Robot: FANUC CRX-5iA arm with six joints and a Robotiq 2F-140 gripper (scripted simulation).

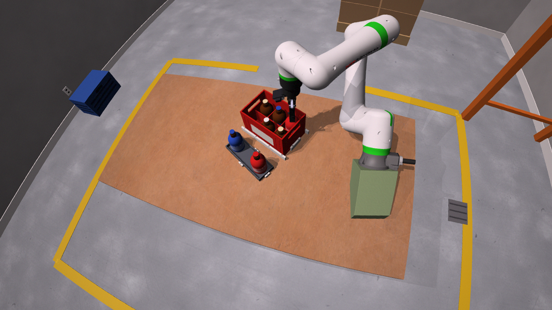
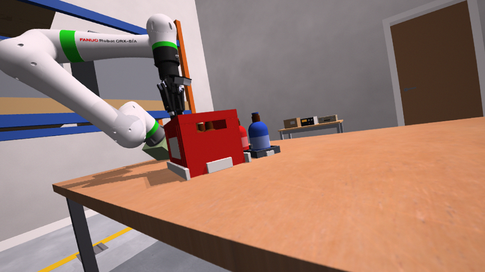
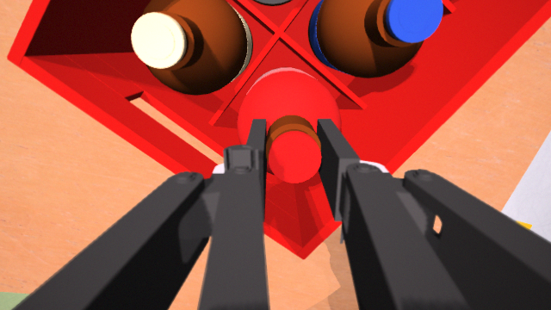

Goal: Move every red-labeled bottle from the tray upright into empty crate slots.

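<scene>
Now: hand 100 mm short of the red crate and 100 mm above it. Round my hand: grey tray 190 mm ahead, 190 mm to the left, 170 mm below; blue-labeled bottle 270 mm ahead, 140 mm to the left, 100 mm below.
</scene>
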